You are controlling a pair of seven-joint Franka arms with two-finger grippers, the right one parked.
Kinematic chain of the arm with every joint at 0, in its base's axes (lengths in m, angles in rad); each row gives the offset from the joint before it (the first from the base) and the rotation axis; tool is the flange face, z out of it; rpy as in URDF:
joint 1: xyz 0 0 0.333 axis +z
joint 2: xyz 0 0 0 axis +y
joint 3: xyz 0 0 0.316 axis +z
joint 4: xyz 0.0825 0 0 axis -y
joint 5: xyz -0.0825 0 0.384 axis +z
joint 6: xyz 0 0 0 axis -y
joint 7: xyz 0.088 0 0 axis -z
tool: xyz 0 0 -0.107 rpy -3.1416 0 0
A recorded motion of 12 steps. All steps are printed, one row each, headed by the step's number.
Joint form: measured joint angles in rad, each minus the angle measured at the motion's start. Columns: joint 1, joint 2, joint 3, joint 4, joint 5, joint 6, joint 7.
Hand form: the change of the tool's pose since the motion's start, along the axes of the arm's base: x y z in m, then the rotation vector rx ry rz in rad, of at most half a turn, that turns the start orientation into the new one. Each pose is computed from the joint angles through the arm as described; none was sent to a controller.
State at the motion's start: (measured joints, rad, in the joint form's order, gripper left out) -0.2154 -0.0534 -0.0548 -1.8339 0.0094 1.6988 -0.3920
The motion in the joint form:
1: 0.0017 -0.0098 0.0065 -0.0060 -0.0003 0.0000 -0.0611
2: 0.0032 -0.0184 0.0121 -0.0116 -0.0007 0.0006 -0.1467
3: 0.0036 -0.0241 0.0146 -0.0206 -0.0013 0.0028 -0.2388
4: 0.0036 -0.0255 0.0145 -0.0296 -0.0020 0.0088 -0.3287
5: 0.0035 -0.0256 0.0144 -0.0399 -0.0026 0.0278 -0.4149
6: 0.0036 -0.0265 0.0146 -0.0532 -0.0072 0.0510 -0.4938
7: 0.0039 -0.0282 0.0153 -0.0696 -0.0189 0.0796 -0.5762
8: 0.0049 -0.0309 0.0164 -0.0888 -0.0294 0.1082 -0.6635
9: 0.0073 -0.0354 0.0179 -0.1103 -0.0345 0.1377 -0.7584
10: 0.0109 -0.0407 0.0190 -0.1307 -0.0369 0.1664 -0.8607
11: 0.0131 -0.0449 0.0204 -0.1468 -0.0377 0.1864 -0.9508
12: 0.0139 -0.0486 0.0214 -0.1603 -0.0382 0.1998 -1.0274
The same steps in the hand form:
1: -0.0015 0.0049 0.0024 0.0033 -0.0056 0.0692
2: -0.0028 0.0091 0.0044 0.0081 -0.0117 0.1617
3: -0.0043 0.0111 0.0034 0.0147 -0.0133 0.2565
4: -0.0050 0.0111 0.0003 0.0214 -0.0144 0.3461
5: -0.0041 0.0107 -0.0030 0.0232 -0.0248 0.4320
6: -0.0034 0.0102 -0.0069 0.0195 -0.0344 0.5121
7: -0.0027 0.0096 -0.0114 0.0079 -0.0424 0.5985
8: -0.0025 0.0098 -0.0167 -0.0019 -0.0483 0.6912
9: -0.0025 0.0116 -0.0221 -0.0076 -0.0565 0.7920
10: -0.0026 0.0141 -0.0265 -0.0122 -0.0662 0.9004
11: -0.0031 0.0162 -0.0302 -0.0134 -0.0717 0.9949
12: -0.0040 0.0174 -0.0336 -0.0125 -0.0736 1.0738

